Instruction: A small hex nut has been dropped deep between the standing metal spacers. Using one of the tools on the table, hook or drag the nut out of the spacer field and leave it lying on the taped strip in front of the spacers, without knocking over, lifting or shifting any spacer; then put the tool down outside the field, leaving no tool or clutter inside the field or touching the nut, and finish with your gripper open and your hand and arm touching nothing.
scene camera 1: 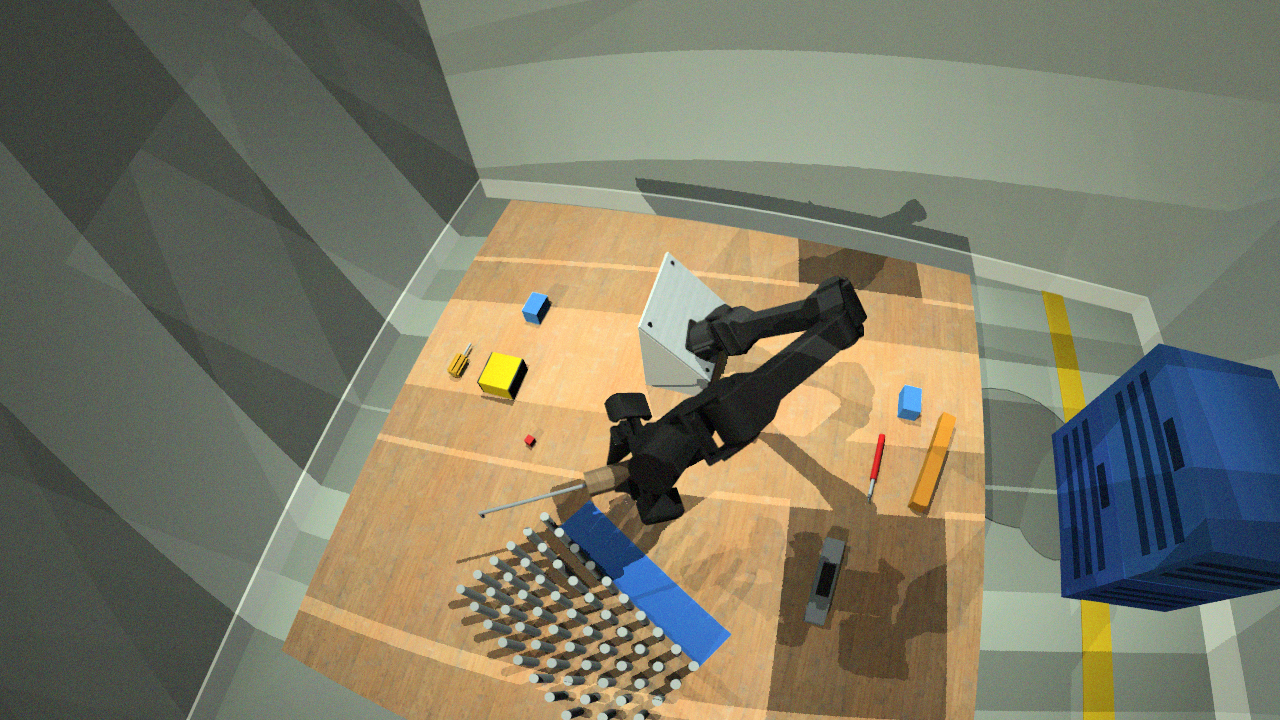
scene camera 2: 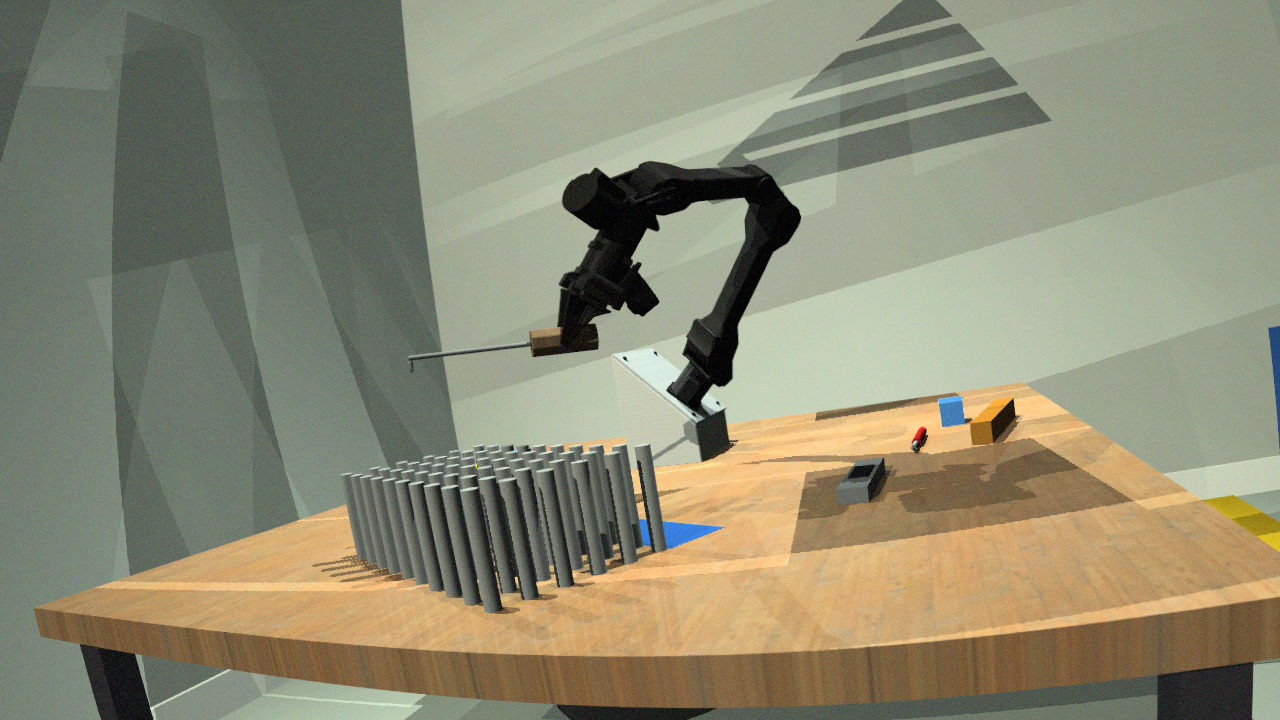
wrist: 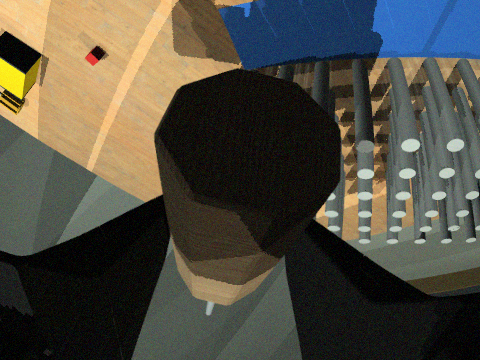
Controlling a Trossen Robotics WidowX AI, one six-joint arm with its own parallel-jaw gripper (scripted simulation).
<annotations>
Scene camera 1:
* my gripper
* grey block
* yellow block
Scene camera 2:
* my gripper
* grey block
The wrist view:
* my gripper
</annotations>
